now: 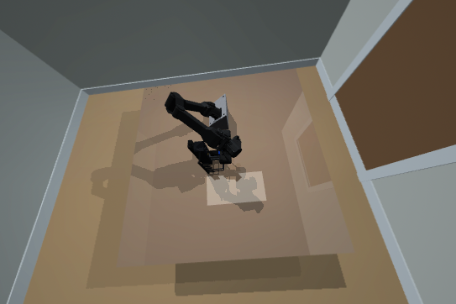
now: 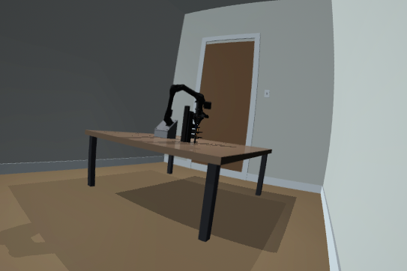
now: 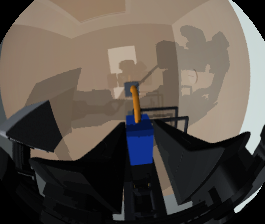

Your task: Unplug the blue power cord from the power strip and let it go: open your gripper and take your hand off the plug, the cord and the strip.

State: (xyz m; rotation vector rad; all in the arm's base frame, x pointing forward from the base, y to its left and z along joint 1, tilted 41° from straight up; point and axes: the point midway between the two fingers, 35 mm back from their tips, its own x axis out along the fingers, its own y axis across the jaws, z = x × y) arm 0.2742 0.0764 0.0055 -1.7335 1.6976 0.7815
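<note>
The blue plug is 40 mm to the right of my gripper tip. Also, from my gripper tip: black power strip 150 mm to the right, 20 mm below.
</note>
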